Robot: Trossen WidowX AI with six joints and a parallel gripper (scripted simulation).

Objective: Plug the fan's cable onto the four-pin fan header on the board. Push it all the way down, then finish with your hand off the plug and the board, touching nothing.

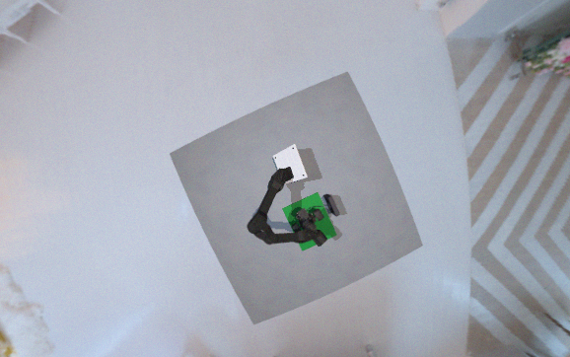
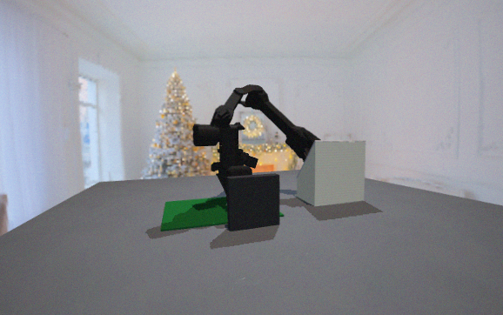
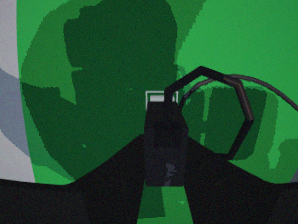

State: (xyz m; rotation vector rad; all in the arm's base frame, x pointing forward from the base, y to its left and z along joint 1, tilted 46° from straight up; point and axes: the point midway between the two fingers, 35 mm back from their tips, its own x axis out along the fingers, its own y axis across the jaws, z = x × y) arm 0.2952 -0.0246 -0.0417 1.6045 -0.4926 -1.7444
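Right now the white four-pin fan header is 30 mm below my gripper tip and 10 mm behind it. From my gripper tip the other things lie so: black fan plug: 10 mm behind, 10 mm above; black fan: 160 mm to the left, 30 mm behind, 30 mm above; board: 40 mm below, 40 mm ahead, 20 mm to the left.
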